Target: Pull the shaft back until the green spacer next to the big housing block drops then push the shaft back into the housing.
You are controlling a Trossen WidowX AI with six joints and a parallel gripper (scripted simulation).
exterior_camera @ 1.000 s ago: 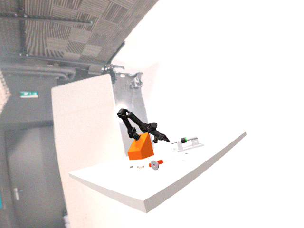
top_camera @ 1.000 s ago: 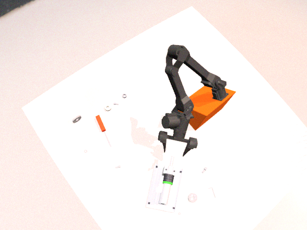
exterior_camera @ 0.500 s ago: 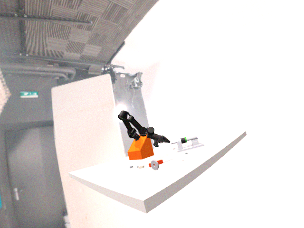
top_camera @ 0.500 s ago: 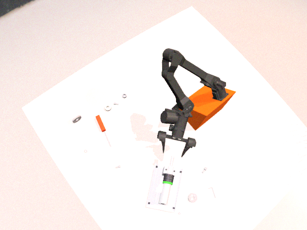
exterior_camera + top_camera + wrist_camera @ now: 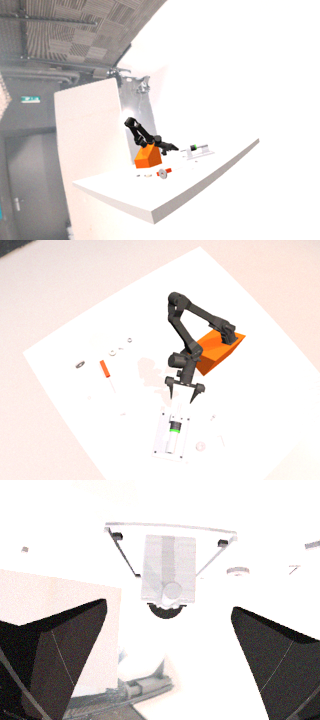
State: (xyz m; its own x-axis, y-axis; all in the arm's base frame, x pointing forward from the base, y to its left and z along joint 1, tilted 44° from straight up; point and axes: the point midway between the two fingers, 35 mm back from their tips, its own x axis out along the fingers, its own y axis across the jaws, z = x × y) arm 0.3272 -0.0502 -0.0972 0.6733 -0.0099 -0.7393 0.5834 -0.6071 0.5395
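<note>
Right now my gripper tip is 80 mm short of the shaft, 60 mm to the right of it and 10 mm above it. Also, from my gripper tip: bolt (170 mm to the left, 90 mm below, 90 mm behind); then green spacer (110 mm ahead, 80 mm to the left, 10 mm below).
</note>
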